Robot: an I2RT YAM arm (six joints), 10 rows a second.
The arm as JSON. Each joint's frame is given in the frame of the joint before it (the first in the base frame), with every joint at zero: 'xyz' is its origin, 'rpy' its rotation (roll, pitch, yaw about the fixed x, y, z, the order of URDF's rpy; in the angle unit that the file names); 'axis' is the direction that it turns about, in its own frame. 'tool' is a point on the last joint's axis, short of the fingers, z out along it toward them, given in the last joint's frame.
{
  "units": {
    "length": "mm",
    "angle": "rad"
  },
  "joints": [
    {
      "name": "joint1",
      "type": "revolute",
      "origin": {
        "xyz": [
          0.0,
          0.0,
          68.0
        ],
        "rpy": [
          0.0,
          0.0,
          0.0
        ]
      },
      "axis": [
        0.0,
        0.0,
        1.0
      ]
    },
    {
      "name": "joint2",
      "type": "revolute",
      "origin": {
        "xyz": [
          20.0,
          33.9,
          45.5
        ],
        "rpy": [
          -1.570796,
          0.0,
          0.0
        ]
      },
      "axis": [
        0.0,
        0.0,
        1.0
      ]
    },
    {
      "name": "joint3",
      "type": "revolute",
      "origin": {
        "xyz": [
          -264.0,
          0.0,
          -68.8
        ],
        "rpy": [
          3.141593,
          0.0,
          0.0
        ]
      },
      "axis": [
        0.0,
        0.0,
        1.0
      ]
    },
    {
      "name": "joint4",
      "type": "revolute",
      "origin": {
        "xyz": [
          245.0,
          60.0,
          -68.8
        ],
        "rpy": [
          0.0,
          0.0,
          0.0
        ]
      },
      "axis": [
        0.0,
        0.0,
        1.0
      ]
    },
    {
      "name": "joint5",
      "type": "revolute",
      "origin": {
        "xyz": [
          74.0,
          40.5,
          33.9
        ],
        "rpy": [
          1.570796,
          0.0,
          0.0
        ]
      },
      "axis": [
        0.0,
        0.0,
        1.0
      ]
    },
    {
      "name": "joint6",
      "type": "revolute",
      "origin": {
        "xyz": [
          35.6,
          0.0,
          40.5
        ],
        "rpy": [
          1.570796,
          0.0,
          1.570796
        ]
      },
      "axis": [
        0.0,
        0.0,
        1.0
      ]
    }
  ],
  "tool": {
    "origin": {
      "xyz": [
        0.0,
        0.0,
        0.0
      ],
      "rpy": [
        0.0,
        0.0,
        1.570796
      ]
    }
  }
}
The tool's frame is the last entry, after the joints.
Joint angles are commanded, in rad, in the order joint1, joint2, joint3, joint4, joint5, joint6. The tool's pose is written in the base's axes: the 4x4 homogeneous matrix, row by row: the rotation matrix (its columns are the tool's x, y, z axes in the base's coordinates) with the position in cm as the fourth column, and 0 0 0 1 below. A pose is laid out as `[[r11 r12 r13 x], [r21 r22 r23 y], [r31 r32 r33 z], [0 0 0 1]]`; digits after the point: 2 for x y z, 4 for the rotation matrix.
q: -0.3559 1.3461 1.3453 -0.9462 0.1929 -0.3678
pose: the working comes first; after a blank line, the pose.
Where each joint sits with the arm in this pose, in the base's axes (m; each line is computed from the numbers above, not from the rounded line before):
joint1: 0.0000 0.0000 0.0680
joint2: 0.0306 0.0248 0.1135
joint3: -0.0485 -0.0192 0.3709
joint4: 0.2051 -0.0401 0.4307
joint5: 0.2646 -0.0984 0.3943
joint6: 0.2506 -0.1004 0.3422
the tool: 0.2506 -0.1004 0.3422

[[-0.8706 0.1435 0.4706 25.06], [-0.0529 0.9237 -0.3794 -10.04], [-0.4891 -0.3552 -0.7966 34.22], [0 0 0 1]]
